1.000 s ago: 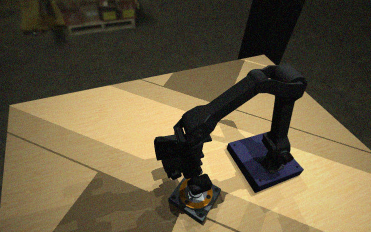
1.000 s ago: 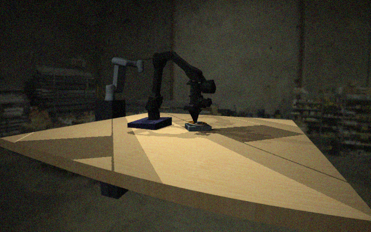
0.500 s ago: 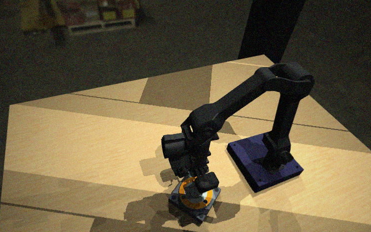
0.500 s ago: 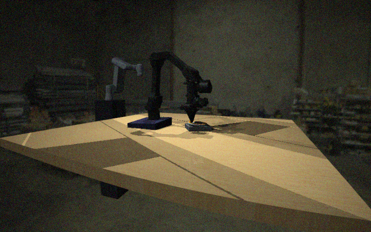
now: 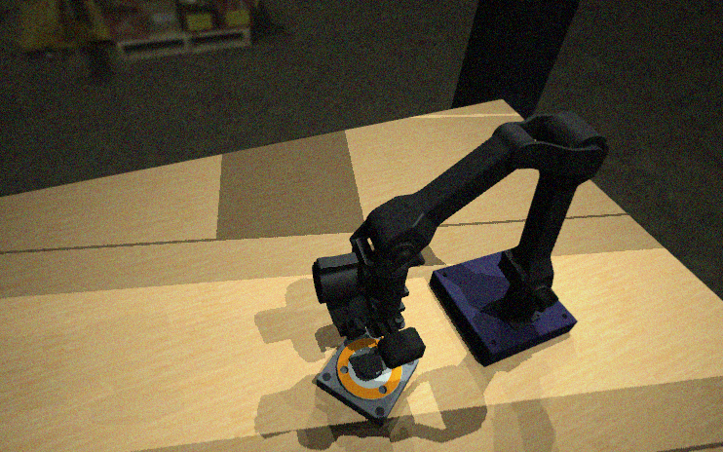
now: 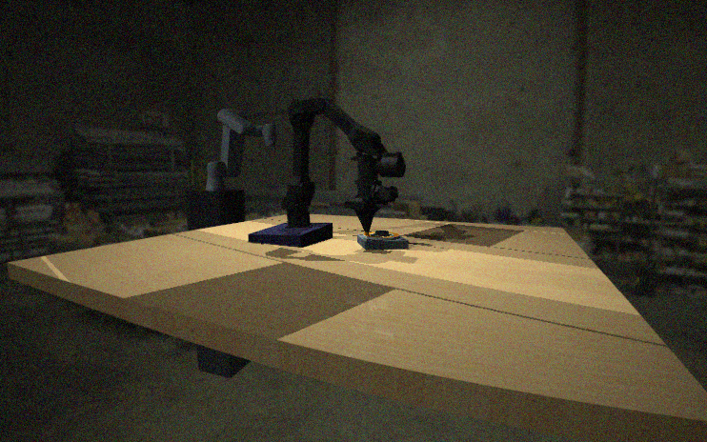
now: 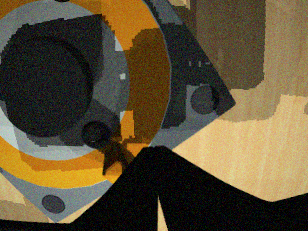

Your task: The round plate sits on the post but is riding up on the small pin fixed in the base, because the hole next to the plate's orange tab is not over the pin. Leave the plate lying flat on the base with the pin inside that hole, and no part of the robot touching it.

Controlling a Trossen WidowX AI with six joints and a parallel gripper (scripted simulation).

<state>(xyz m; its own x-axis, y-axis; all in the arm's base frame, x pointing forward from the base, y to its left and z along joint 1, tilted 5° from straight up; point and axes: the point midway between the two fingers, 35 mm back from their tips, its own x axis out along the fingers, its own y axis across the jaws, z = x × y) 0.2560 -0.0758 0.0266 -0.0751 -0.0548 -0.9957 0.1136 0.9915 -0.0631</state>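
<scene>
My gripper tip is 20 mm short of the round plate, 30 mm to the right of it and 10 mm above it. Round my gripper tip: base 30 mm ahead, 40 mm to the left, 20 mm below.
</scene>
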